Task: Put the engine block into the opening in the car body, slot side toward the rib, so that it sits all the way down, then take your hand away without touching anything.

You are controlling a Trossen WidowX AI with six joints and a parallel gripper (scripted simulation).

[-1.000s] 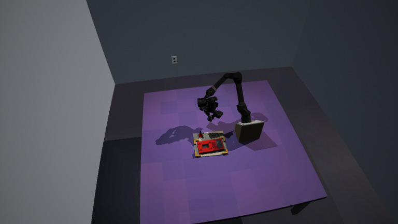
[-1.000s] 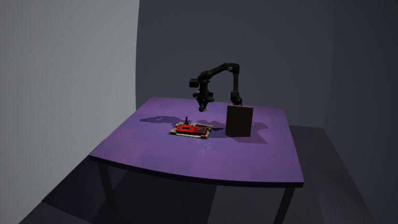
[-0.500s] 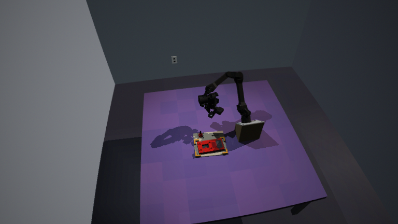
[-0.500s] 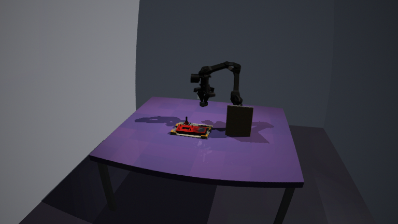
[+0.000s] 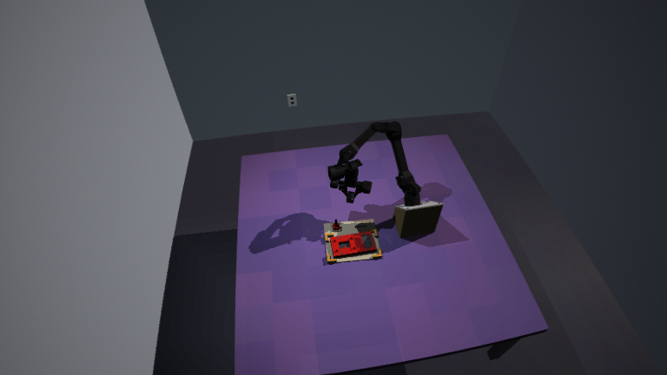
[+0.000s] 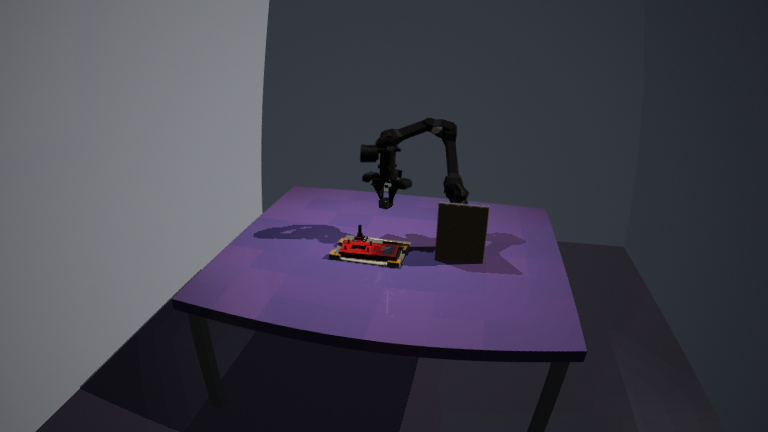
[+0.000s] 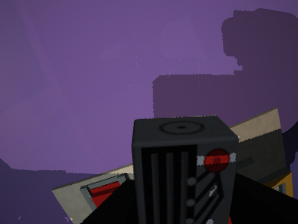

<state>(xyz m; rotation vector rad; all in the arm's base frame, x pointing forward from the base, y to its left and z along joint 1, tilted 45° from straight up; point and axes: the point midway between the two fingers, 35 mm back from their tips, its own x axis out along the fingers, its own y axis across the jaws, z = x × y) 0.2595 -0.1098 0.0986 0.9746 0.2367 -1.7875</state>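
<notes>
Right now the dark upright post is 100 mm below my gripper tip, 90 mm ahead of it and 60 mm to the left of it. Round my gripper tip: engine block: 10 mm below.
</notes>
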